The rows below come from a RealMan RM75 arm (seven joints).
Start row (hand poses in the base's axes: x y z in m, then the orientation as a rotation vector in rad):
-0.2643, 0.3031, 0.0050, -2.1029, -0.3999, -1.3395
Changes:
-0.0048, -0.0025, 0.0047, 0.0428, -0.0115, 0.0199
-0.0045, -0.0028, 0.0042, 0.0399, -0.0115, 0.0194
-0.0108, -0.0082, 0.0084, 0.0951, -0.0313, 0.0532
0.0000, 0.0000, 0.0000, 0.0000, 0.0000, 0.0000
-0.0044, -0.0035, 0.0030, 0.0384, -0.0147, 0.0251
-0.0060, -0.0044, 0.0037, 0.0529, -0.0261, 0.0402
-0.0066, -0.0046, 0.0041, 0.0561, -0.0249, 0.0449
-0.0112, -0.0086, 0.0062, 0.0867, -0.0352, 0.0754
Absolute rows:
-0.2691, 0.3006, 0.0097, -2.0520, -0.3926, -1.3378
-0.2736, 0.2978, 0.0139, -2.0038, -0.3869, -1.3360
-0.2844, 0.2896, 0.0223, -1.8840, -0.3813, -1.3295
-0.2844, 0.2896, 0.0223, -1.8840, -0.3813, -1.3295
-0.2888, 0.2861, 0.0253, -1.8330, -0.3831, -1.3257
-0.2948, 0.2817, 0.0290, -1.7572, -0.3931, -1.3213
-0.3014, 0.2771, 0.0331, -1.6777, -0.4034, -1.3113
-0.3126, 0.2685, 0.0393, -1.5550, -0.4207, -1.2864

